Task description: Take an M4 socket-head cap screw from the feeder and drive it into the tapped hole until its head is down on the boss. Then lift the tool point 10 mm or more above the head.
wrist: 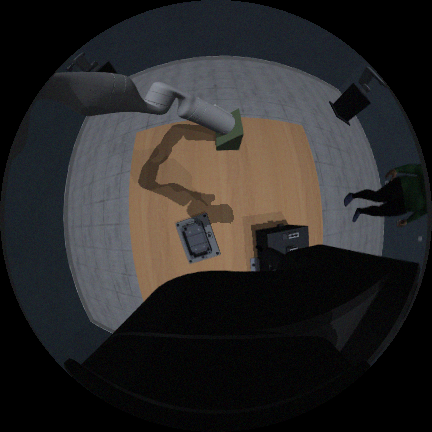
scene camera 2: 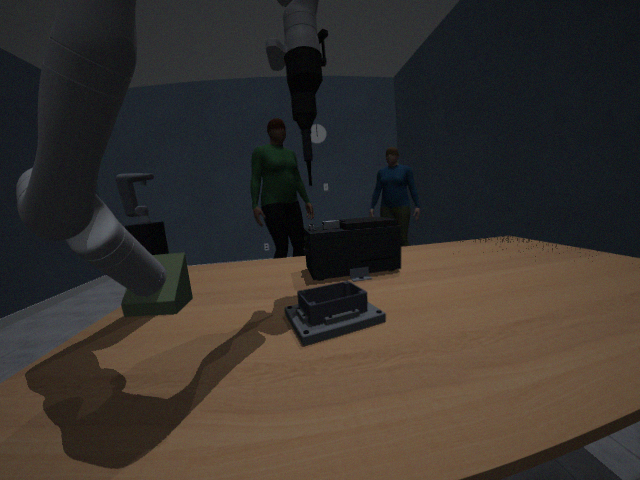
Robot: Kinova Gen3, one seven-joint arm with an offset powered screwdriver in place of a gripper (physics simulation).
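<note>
My screwdriver (scene camera 2: 310, 184) points straight down, its thin dark tip high above the table and, in the scene view, above the left end of the feeder. The tip is too small and dark to tell whether a screw is on it; in the wrist view it is not distinct against the dark tool body. The black box-shaped feeder (scene camera 2: 354, 254) (wrist: 295, 231) stands at the back, with small light parts on top. A dark open-topped housing (scene camera 2: 338, 308) sits on a grey base plate (scene camera 2: 343, 327) (wrist: 214, 250) in front of it. The tapped hole and boss cannot be made out.
A green block (scene camera 2: 184, 284) (wrist: 231, 140) stands under the arm's base (scene camera 2: 139, 273) (wrist: 212, 117) at the table's left. A small grey bracket (scene camera 2: 360, 273) (wrist: 255, 264) lies beside the feeder. Two people (scene camera 2: 279, 180) (scene camera 2: 395, 186) stand beyond the wooden table (scene camera 2: 413, 387) (wrist: 270, 170).
</note>
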